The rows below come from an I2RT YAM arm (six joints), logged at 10 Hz.
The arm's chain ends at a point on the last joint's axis. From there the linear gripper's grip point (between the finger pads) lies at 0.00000 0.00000 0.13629 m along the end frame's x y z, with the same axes.
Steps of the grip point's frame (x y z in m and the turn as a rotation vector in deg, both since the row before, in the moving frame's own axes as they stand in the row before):
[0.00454, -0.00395, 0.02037, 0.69, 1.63, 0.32]
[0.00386, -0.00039, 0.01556, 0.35, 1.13, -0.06]
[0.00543, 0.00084, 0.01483, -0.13, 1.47, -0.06]
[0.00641, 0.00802, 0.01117, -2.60, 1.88, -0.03]
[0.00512, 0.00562, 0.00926, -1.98, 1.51, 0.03]
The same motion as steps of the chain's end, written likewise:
[0.00066, -0.00232, 0.02044, 0.69, 1.63, 0.32]
[0.00117, 0.00044, 0.01559, 0.35, 1.13, -0.06]
[0.00193, 0.00053, 0.01488, -0.13, 1.47, -0.06]
[0.00194, 0.00184, 0.01138, -2.60, 1.88, -0.03]
[0.00153, 0.00091, 0.00939, -1.98, 1.51, 0.03]

